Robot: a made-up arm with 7 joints.
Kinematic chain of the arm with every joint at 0, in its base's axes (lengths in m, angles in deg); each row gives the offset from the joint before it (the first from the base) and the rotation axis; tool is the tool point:
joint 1: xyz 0 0 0.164 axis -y
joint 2: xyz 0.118 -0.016 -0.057 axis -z
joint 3: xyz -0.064 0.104 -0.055 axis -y
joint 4: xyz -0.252 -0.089 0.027 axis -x
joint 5: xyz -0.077 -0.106 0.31 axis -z
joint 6: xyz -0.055 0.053 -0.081 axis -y
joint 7: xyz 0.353 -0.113 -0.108 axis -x
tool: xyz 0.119 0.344 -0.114
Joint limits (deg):
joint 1: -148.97..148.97
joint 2: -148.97..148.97
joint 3: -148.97..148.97
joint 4: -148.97..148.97
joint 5: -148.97..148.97
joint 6: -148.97..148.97
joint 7: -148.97..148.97
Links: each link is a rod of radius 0.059 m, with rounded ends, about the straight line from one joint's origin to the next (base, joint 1, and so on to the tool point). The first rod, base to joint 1, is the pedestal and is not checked.
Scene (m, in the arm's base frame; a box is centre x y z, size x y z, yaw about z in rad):
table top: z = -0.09
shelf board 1: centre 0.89 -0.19 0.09 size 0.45 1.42 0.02 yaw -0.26
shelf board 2: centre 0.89 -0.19 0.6 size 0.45 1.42 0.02 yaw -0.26
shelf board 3: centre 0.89 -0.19 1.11 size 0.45 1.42 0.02 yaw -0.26
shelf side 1: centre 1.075 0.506 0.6 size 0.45 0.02 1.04 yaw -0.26
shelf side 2: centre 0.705 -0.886 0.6 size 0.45 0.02 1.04 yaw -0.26
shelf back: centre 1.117 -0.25 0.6 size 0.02 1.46 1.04 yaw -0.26
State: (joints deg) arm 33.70 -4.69 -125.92 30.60 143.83 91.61 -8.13
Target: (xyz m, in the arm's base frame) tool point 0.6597 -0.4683 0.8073
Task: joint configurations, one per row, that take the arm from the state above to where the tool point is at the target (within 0.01 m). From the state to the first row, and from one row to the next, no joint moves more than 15 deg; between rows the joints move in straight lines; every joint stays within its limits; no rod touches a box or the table.
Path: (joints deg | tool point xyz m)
1: 39.56 -3.98 -118.35 28.41 142.99 105.95 -19.27 | 0.8692 0.1238 0.3374
2: 45.42 -3.26 -110.78 26.21 142.14 120.29 -30.42 | 0.7641 0.1614 0.3495
3: 51.28 -2.55 -103.21 24.02 141.30 134.63 -41.56 | 0.6460 0.1814 0.3379
4: 57.14 -1.83 -95.64 21.82 140.45 148.97 -52.70 | 0.5231 0.1844 0.3032
5: 57.76 2.83 -95.08 19.04 137.26 135.29 -42.46 | 0.5824 0.1304 0.4854
6: 58.37 7.48 -94.51 16.27 134.08 121.61 -32.21 | 0.5875 -0.0006 0.6543
7: 58.99 12.14 -93.95 13.49 130.89 107.93 -21.97 | 0.5304 -0.1901 0.7714
8: 59.60 16.80 -93.39 10.71 127.71 94.25 -11.72 | 0.4132 -0.4027 0.8073
9: 57.89 15.64 -104.56 12.58 134.79 90.00 -0.45 | 0.4911 -0.4612 0.7976
10: 56.18 14.48 -115.73 14.44 141.88 85.74 10.82 | 0.5700 -0.4845 0.8007
11: 54.47 13.32 -126.90 16.30 148.97 81.49 22.09 | 0.6597 -0.4683 0.8073

